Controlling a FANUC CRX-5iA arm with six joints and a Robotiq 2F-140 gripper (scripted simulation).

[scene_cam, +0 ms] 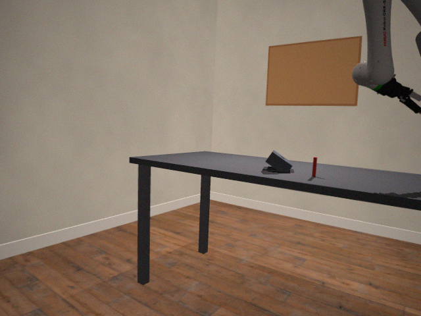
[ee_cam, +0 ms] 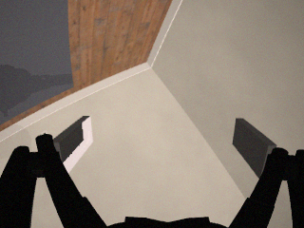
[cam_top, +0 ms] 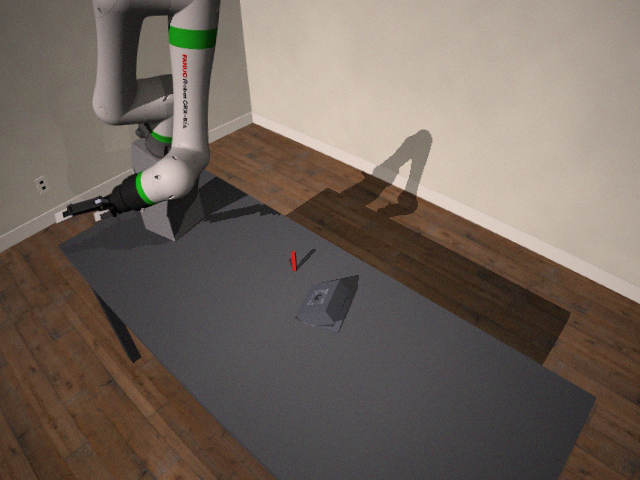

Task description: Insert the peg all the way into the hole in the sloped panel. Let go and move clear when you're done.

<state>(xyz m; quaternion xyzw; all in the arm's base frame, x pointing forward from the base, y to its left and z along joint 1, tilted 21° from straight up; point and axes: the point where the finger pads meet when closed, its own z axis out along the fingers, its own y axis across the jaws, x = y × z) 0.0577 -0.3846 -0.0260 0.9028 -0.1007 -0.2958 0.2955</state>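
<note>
The red peg lies 420 mm ahead of my hand, 440 mm to the left of it and 290 mm below it.
</note>
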